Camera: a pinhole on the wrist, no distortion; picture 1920 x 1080 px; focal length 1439.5 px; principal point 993.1 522.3 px. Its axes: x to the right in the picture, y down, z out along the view. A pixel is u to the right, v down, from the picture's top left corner.
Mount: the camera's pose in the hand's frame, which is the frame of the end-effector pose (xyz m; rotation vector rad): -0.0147 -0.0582 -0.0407 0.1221 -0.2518 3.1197
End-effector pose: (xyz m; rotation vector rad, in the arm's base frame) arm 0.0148 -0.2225 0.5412 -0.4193 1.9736 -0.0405
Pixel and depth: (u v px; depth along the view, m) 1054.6 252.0 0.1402
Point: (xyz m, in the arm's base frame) 0.1237 -0.2546 0.5173
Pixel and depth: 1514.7 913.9 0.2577
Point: 0.2793 -0.3196 0.5652
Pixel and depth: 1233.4 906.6 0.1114
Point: 0.1111 -0.3031 0.5576
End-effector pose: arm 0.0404 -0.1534 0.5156 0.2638 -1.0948 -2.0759
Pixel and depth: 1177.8 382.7 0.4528
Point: -0.1860 0.1604 0.6964
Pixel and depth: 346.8 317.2 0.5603
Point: -0.4389 -0.0159 0.8133
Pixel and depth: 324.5 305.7 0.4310
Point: -0.3313 -0.0523 0.7316
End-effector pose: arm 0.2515 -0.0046 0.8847 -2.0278 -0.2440 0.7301
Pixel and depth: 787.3 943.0 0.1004
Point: 0.2382 0.0919 0.9477
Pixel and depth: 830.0 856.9 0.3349
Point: 0.1513 0.3142 0.9172
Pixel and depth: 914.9 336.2 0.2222
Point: 0.1647 0.1671 0.8632
